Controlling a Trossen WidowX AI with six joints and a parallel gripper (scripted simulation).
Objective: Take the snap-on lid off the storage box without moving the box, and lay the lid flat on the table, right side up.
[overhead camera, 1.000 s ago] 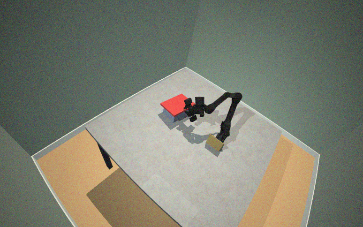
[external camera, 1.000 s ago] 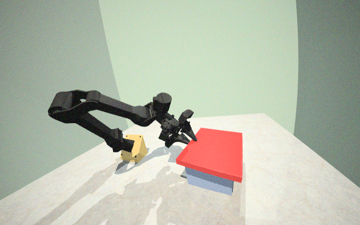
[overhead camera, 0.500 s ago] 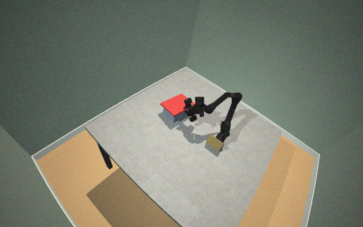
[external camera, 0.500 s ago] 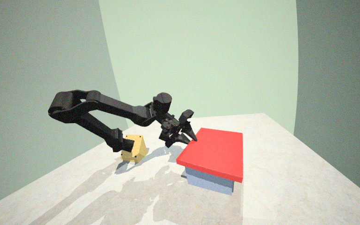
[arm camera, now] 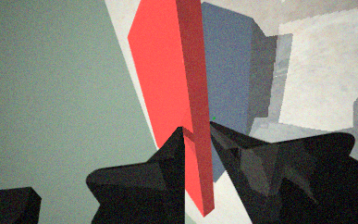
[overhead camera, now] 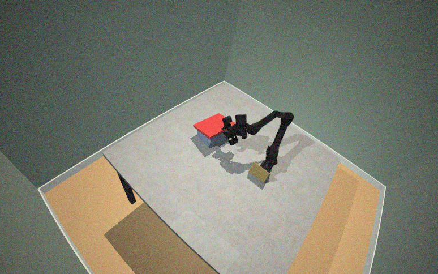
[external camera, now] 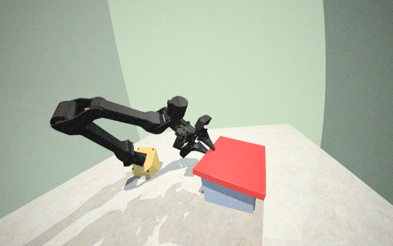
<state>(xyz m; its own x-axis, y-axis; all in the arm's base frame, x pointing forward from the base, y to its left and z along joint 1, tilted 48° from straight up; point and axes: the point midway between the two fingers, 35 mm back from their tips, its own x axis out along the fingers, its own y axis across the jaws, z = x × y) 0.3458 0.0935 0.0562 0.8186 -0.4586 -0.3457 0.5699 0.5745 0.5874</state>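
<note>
My gripper tip is now 8 cm short of the lid, 1 cm to the left of it and 1 cm above it. Round my gripper tip: pale blue storage box: 7 cm ahead, 1 cm to the right, 7 cm below.
</note>
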